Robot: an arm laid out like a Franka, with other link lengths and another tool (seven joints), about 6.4 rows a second.
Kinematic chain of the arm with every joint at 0, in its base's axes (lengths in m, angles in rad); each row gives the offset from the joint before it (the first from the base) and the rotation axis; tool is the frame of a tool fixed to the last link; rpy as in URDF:
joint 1: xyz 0 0 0.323 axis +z
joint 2: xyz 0 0 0 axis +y
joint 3: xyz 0 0 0.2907 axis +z
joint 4: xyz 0.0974 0 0 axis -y
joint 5: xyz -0.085 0 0.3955 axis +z
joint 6: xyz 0 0 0 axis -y
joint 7: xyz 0.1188 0 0 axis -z
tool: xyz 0.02 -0.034 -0.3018 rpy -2.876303 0 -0.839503
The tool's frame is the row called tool.
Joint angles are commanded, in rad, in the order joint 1, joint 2, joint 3, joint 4, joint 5, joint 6, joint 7. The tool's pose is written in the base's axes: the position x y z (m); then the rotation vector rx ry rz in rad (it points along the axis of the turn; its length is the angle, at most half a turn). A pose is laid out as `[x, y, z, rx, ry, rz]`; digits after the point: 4 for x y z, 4 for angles.
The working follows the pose.
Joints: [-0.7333 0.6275 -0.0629 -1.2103 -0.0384 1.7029 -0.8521]
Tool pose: [0.5276, -0.5603, 0.1605, -2.6908, 1.1132, 0.0768]
Where each joint sits with the arm in this pose, in the base's axes (m; each line is computed from the numbers above, not from the rounded line before):
joint 1: 0.0000 0.0000 0.3230
joint 2: 0.0000 0.0000 0.3230
joint 3: 0.1268 -0.1142 0.5583
joint 4: 0.1812 -0.1715 0.5012
joint 5: 0.4666 -0.4573 0.4793
joint 6: 0.4666 -0.4573 0.4793
joint 7: 0.5499 -0.5405 0.4634
the tool: 0.5276 -0.5603 0.1605

